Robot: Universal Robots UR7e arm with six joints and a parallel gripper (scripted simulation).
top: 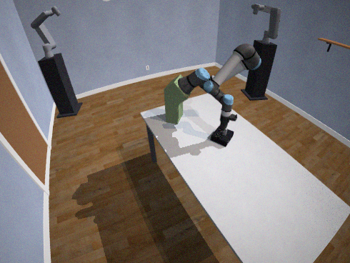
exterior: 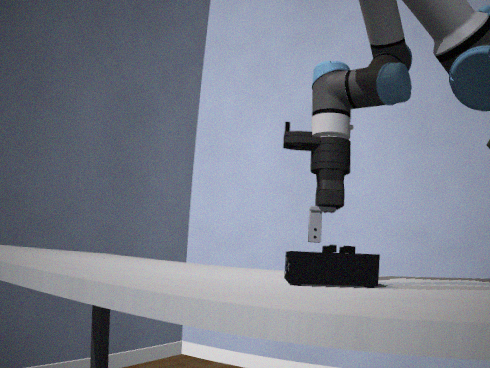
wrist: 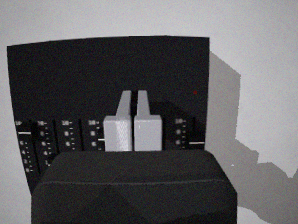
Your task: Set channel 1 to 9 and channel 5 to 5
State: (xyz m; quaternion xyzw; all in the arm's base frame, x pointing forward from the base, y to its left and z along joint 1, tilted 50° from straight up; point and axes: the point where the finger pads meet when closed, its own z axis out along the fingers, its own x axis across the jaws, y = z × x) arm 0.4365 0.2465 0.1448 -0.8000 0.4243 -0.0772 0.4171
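Now: hand 20 mm past the channel 5 fader cap, 20 mm to the left of it and 30 mm above it. The rest, counted from my hand: channel 2 fader cap 80 mm behind, 10 mm to the left, 30 mm below; then channel 1 fader cap 80 mm behind, 50 mm to the left, 30 mm below; then channel 3 fader cap 80 mm behind, 10 mm to the right, 30 mm below.
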